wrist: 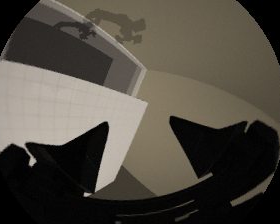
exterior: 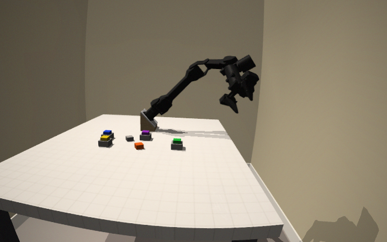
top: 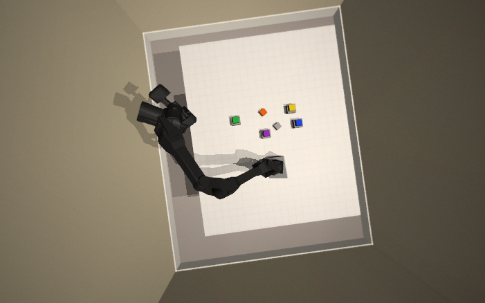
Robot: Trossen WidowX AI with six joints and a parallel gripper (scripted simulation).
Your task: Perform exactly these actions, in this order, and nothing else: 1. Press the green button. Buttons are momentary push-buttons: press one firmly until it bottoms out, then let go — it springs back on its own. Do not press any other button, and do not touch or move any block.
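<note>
My gripper tip is 250 mm to the left of the green button, 170 mm above it and 60 mm past it. From my gripper tip the other things lie so: grey block 490 mm to the right, 190 mm below, 90 mm behind; then orange block 410 mm to the right, 190 mm below, 10 mm behind; then purple button 420 mm to the right, 170 mm below, 130 mm behind.
</note>
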